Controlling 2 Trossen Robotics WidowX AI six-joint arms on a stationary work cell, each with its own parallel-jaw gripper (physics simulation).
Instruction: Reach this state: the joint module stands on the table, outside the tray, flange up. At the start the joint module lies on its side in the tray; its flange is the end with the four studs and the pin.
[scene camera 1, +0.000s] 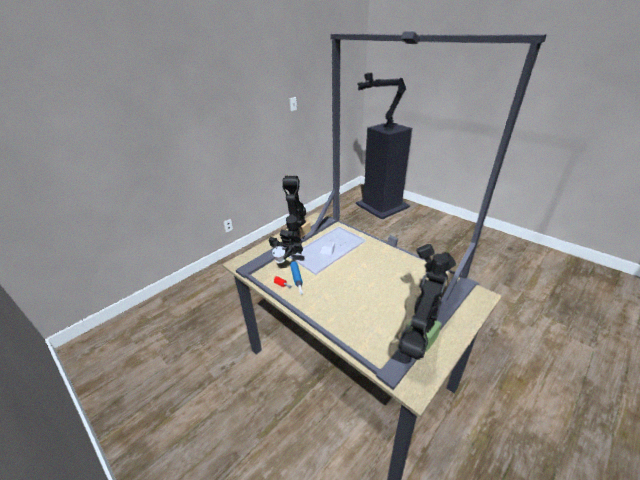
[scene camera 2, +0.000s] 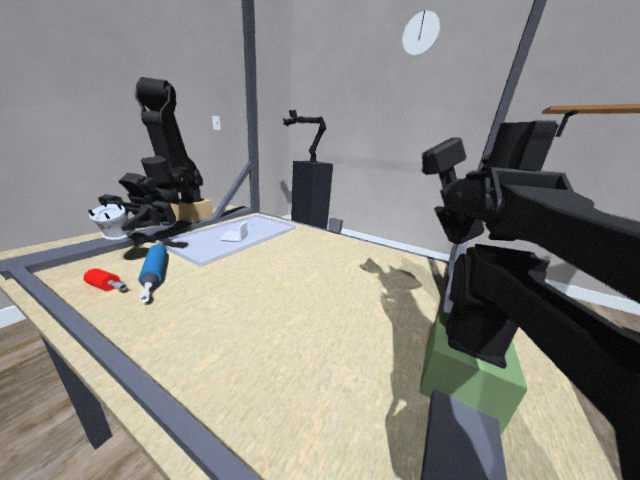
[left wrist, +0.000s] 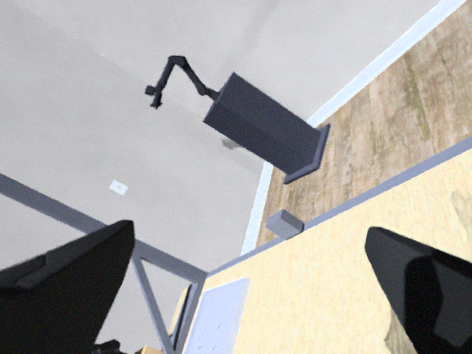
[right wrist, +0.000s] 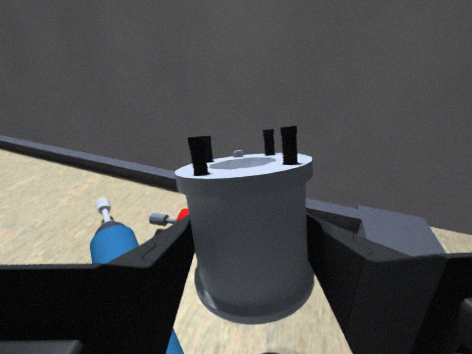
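Seen in the pictures: left gripper, fingertip midpoint: (scene camera 2: 430, 189) (left wrist: 252, 234); right gripper, fingertip midpoint: (scene camera 1: 278, 257) (scene camera 2: 110, 227) (right wrist: 247, 219); left arm's base, link origin: (scene camera 2: 474, 341); right arm's base, link origin: (scene camera 2: 191, 200).
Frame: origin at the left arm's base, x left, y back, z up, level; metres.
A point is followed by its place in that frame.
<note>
The white joint module (scene camera 1: 278, 253) {x 0.108, y -0.760, z 0.051 m} (scene camera 2: 112, 227) {x 0.110, y -0.741, z 0.029 m} (right wrist: 250, 240) {x 0.072, y -0.774, z 0.047 m} is upright or nearly so, its flange with the four black studs and the pin facing up. My right gripper (scene camera 2: 117, 212) (right wrist: 247, 219) {x 0.106, y -0.764, z 0.022 m} is shut on its sides, outside the tray, near the dark frame rail at the left of scene camera 2. Whether its base touches anything is unclear. The pale tray (scene camera 1: 343, 240) (scene camera 2: 201, 254) {x -0.048, y -0.667, z -0.080 m} (left wrist: 215, 310) {x -0.372, y -0.720, z -0.080 m} lies flat behind the tools. My left gripper (left wrist: 252, 234) {x -0.224, y -0.118, z 0.173 m} is open and empty, raised above the table at the right of both scene views.
A blue tool (scene camera 1: 296, 273) {x 0.085, y -0.661, z -0.043 m} (scene camera 2: 153, 263) {x 0.088, y -0.645, z -0.044 m} (right wrist: 114, 243) {x 0.101, y -0.642, z -0.043 m} and a red tool (scene camera 1: 279, 281) {x 0.176, y -0.693, z -0.054 m} (scene camera 2: 100, 279) {x 0.175, y -0.678, z -0.055 m} (right wrist: 183, 215) {x 0.159, y -0.678, z -0.050 m} lie close to the module. A white bracket (scene camera 1: 327, 248) {x -0.205, y -0.702, z -0.068 m} (scene camera 2: 236, 233) {x -0.207, y -0.695, z -0.068 m} sits in the tray. A green block (scene camera 2: 475, 379) {x 0.050, y 0.003, z -0.018 m} is beneath the left arm. Dark rails (scene camera 2: 124, 369) {x 0.253, y -0.416, z -0.064 m} edge the table.
</note>
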